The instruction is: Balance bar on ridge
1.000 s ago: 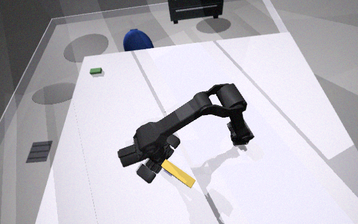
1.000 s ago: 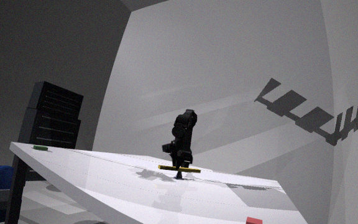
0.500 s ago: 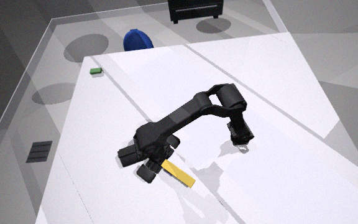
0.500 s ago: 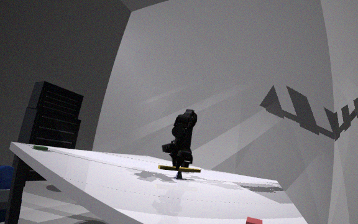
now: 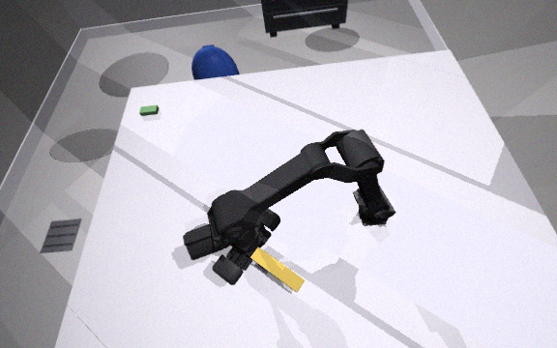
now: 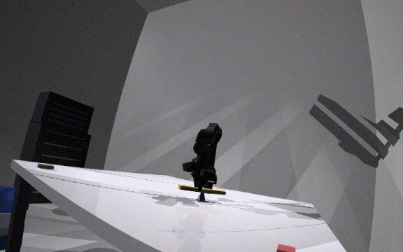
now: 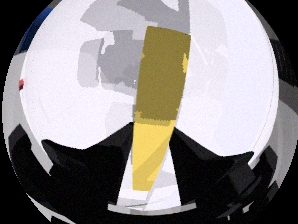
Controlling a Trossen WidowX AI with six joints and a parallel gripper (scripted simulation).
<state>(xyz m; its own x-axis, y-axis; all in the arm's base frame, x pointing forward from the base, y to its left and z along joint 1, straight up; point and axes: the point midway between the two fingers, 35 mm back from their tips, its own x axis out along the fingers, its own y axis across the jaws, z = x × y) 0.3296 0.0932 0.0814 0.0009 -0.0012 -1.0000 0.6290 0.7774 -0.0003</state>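
The yellow bar lies 2 cm behind my gripper tip and 2 cm to the left of it. The rest, counted from my gripper tip: red block 41 cm ahead, 41 cm to the left, 3 cm below; then green block 41 cm ahead, 59 cm to the right, 4 cm below.
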